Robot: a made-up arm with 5 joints.
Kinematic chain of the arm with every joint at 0, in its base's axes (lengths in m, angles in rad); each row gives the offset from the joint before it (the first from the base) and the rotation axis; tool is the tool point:
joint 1: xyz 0 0 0.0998 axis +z
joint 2: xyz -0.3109 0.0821 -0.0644 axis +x
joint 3: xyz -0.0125 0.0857 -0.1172 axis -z
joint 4: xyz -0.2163 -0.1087 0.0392 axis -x
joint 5: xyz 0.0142 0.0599 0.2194 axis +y
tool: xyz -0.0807 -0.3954 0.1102
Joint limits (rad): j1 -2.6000..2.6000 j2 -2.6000..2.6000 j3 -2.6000..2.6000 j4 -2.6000..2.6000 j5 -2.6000..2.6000
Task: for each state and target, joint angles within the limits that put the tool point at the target. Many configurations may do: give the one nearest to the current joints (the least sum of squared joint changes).
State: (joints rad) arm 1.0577 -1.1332 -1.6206 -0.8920 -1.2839
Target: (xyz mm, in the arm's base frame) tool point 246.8 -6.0 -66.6
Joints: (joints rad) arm 0.8424 -0.8441 -1.8391 -0.9436 -1.5944
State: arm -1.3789 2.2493 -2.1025 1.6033 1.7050
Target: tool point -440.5 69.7 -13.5
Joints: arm -0.6957 1.6641 -1.8889 1.3368 1.7133
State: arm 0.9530 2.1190 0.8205 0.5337 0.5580
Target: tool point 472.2 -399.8 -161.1
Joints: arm 1.8853 2.4513 0.9092 0.7807 0.6022
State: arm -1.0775 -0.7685 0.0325 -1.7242 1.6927
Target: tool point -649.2 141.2 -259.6
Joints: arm -0.7353 -0.5758 0.4466 -1.7776 1.3644
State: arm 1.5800 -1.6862 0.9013 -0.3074 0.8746
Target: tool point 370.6 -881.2 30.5
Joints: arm 2.0082 -1.7293 1.0944 -0.7411 0.4701
